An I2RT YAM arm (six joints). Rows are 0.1 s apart.
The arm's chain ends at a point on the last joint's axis. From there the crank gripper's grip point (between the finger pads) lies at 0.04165 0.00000 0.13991 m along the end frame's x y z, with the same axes.
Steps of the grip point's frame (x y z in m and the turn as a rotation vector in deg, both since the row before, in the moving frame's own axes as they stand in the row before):
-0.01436 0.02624 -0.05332 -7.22 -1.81 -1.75
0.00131 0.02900 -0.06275 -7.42 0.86 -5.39
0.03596 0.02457 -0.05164 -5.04 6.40 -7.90
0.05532 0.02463 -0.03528 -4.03 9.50 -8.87
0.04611 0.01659 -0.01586 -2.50 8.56 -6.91
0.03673 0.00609 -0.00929 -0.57 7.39 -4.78
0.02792 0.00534 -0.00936 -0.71 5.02 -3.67
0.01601 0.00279 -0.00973 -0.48 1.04 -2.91
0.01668 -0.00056 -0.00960 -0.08 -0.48 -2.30
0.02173 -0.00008 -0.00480 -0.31 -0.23 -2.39
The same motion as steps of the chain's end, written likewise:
-0.01018 0.00978 -0.05353 -7.22 -1.81 -1.75
-0.00144 0.01500 -0.06119 -7.42 0.86 -5.39
0.02024 0.01933 -0.04586 -5.04 6.40 -7.90
0.03265 0.02330 -0.02641 -4.03 9.50 -8.87
0.02574 0.01691 -0.00810 -2.50 8.56 -6.91
0.01919 0.00894 -0.00279 -0.57 7.39 -4.78
0.01588 0.00669 -0.00519 -0.71 5.02 -3.67
0.01350 0.00380 -0.00896 -0.48 1.04 -2.91
0.01788 0.00089 -0.00994 -0.08 -0.48 -2.30
0.02231 0.00089 -0.00497 -0.31 -0.23 -2.39

